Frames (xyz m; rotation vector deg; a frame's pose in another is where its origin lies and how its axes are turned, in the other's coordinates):
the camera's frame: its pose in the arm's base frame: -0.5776 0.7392 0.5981 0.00 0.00 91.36
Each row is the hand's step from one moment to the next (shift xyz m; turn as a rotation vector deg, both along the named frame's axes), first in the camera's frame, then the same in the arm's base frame.
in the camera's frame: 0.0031 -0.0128 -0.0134 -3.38 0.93 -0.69
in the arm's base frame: 0.0127 0.0034 -0.0134 -0.85 -3.40 -0.69
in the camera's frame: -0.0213 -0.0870 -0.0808 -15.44 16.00 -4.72
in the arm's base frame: 0.0875 -0.0192 -0.0808 -15.63 -15.82 -4.72
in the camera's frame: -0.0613 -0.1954 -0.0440 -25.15 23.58 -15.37
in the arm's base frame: 0.1968 -0.0566 -0.0440 -22.98 -25.70 -15.37
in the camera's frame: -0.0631 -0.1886 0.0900 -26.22 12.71 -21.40
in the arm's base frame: 0.1900 -0.0586 0.0900 -12.08 -26.51 -21.40
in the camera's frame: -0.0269 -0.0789 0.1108 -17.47 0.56 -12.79
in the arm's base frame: 0.0795 -0.0250 0.1108 -0.15 -17.48 -12.79
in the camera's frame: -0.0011 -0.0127 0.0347 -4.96 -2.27 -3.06
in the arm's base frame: 0.0127 -0.0008 0.0347 2.39 -4.90 -3.06
